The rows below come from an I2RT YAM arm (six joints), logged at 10 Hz.
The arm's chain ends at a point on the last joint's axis. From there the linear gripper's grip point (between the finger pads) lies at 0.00 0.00 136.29 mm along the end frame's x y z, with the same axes.
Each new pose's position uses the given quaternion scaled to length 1; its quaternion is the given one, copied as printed.
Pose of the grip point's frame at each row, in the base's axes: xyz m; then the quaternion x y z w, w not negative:
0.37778 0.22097 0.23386 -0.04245 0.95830 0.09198 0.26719
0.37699 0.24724 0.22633 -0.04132 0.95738 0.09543 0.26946
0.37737 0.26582 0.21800 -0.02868 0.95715 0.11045 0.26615
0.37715 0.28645 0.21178 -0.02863 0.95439 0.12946 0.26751
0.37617 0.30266 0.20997 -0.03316 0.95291 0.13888 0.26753
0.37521 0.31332 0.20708 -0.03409 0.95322 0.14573 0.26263
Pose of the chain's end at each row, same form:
0.30905 0.19385 0.34838 -0.04245 0.95830 0.09198 0.26719
0.30775 0.21930 0.34035 -0.04132 0.95738 0.09543 0.26946
0.30879 0.23492 0.33166 -0.02868 0.95715 0.11045 0.26615
0.30857 0.25068 0.32400 -0.02863 0.95439 0.12946 0.26751
0.30794 0.26417 0.32149 -0.03316 0.95291 0.13888 0.26753
0.30833 0.27301 0.31878 -0.03409 0.95322 0.14573 0.26263

